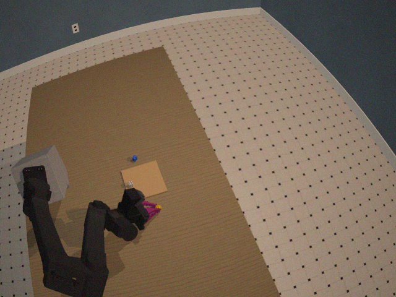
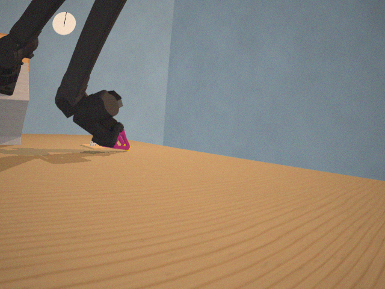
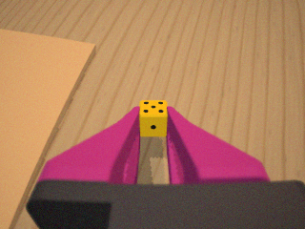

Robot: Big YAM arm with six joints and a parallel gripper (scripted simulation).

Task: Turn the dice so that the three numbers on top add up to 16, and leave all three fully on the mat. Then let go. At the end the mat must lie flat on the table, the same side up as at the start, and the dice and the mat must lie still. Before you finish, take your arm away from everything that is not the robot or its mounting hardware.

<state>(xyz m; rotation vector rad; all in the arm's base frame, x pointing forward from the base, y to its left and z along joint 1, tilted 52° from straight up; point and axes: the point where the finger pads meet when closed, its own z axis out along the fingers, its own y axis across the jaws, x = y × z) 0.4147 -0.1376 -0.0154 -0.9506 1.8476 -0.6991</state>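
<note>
My hand is right at the yellow die. Also, from my hand: mat (130 mm to the left, 20 mm behind, 10 mm below); then white die (120 mm to the left, 70 mm behind); then blue die (230 mm to the left, 30 mm behind, 10 mm below).
</note>
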